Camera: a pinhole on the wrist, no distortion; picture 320 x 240 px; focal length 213.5 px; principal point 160.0 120.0 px. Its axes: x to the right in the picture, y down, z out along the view. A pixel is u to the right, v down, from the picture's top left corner.
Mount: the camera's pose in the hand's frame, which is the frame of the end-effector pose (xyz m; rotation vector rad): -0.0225 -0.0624 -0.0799 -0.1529 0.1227 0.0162
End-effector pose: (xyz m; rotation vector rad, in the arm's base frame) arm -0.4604 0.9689 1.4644 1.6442 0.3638 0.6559
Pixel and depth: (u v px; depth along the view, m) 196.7 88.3 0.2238
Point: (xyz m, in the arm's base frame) -0.3340 0.8942 1.4044
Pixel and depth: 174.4 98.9 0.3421
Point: -0.2658 0.7966 1.4127
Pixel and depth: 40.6 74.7 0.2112
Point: -0.4503 0.7993 1.3565
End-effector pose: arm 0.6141 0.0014 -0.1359 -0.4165 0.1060 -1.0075
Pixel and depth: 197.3 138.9 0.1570
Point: 0.6260 -0.0096 -0.0611
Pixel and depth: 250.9 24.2 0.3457
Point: 0.6486 -0.1386 0.1865
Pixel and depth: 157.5 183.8 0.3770
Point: 0.7829 0.1168 0.0752
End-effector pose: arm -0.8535 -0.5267 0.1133 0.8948 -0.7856 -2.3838
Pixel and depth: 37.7 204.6 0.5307
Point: -0.9376 -0.3771 0.6524
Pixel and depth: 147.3 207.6 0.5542
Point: -1.1068 -0.5599 0.5417
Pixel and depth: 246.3 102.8 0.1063
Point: -0.9024 -0.5002 0.0762
